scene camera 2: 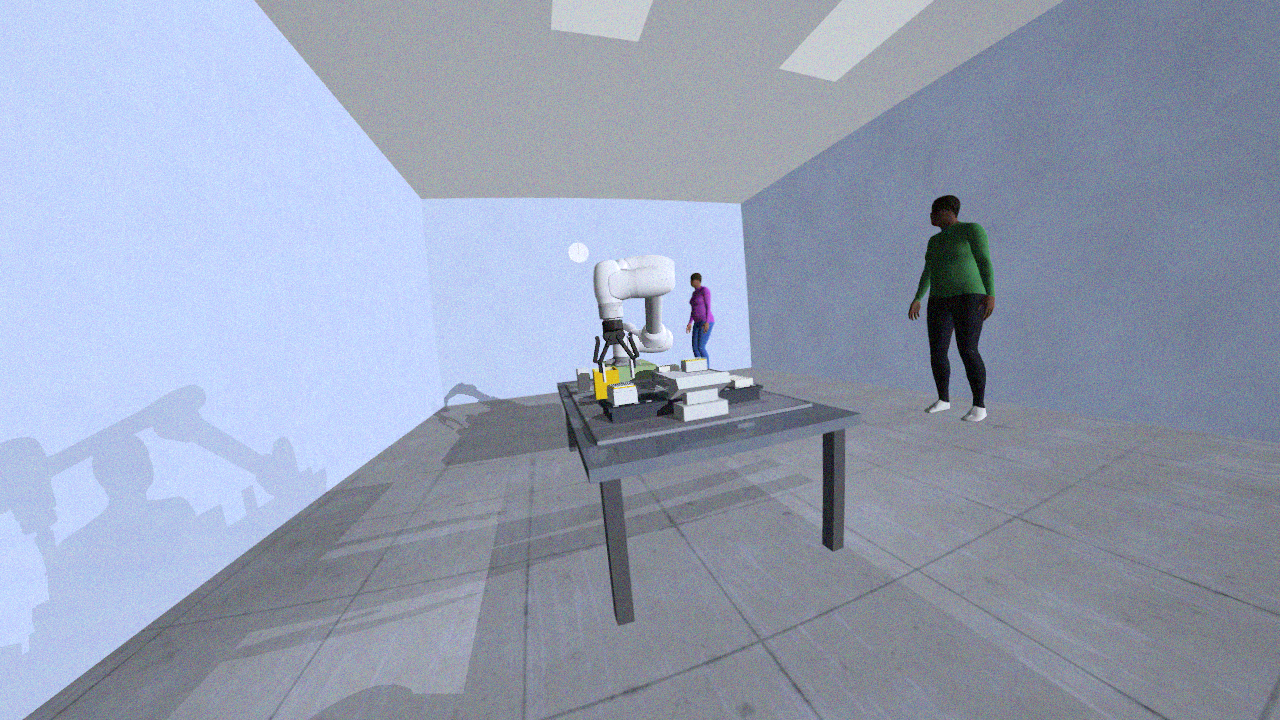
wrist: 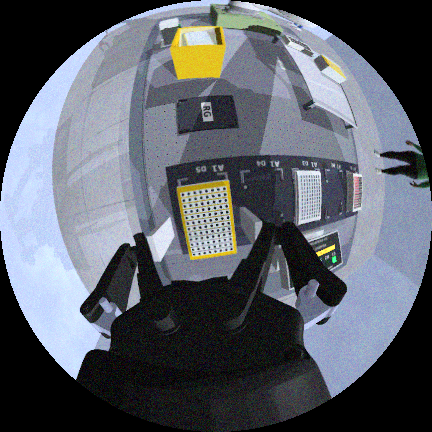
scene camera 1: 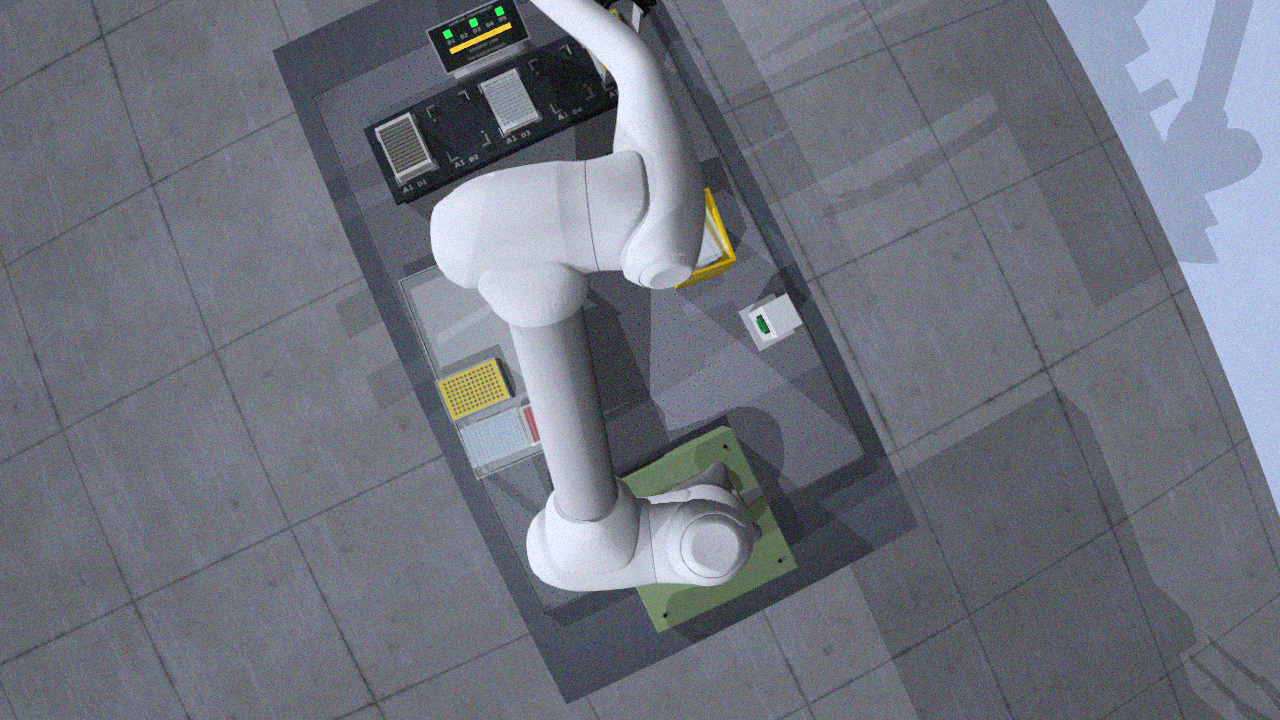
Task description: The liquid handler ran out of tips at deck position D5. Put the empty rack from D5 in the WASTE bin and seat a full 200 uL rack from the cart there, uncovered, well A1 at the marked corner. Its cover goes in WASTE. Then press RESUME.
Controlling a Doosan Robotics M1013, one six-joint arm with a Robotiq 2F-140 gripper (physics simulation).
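Pixels of known places: gripper, fingertip midpoint: (scene camera 2: 618,379) (wrist: 205,221); arm's base, link origin: (scene camera 2: 624,363).
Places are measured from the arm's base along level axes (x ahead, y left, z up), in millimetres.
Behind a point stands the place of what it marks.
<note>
A white rack with a yellow rim and rows of dark-dotted wells (wrist: 207,220) @(z 24, x 976, y -303 mm) (scene camera 2: 622,394) @(z -2, x 1044, y -316 mm) stands at D5 on the dark deck (wrist: 257,200) @(z -43, x 972, y -194 mm). Its A1 corner cannot be read. My gripper (wrist: 205,221) @(z 41, x 972, y -306 mm) (scene camera 2: 616,371) @(z 41, x 972, y -306 mm) is open, its fingertips apart from the rack on both sides and above it. The yellow WASTE bin (wrist: 198,62) @(z -30, x 600, y -265 mm) (scene camera 1: 731,259) @(z 37, x 438, y -294 mm) (scene camera 2: 600,385) @(z -31, x 594, y -300 mm) holds pale items. On the cart tray (scene camera 1: 447,308) @(z -38, x 631, y 266 mm), a yellow rack (scene camera 1: 474,388) @(z 31, x 448, y 279 mm) stands beside a light blue one (scene camera 1: 492,438) @(z -25, x 345, y 304 mm). The display (scene camera 1: 477,35) @(z 23, x 1118, y -55 mm) shows three green squares and a yellow bar. A white box (scene camera 1: 783,313) @(z 32, x 292, y -338 mm) bears a green button (scene camera 1: 762,324) @(z -4, x 292, y -299 mm); its label is unreadable.
A grey rack (wrist: 308,197) @(z -33, x 982, y -58 mm) (scene camera 1: 510,101) @(z -30, x 975, y -55 mm) stands at D3, and another rack (scene camera 1: 405,145) @(z -18, x 987, y 189 mm) (wrist: 356,192) @(z -28, x 993, y 212 mm) at D1. A dark plate marked RG (wrist: 222,117) @(z -91, x 764, y -228 mm) lies between deck and bin. The display stands behind the deck. The arm hides part of the table in scene camera 1.
</note>
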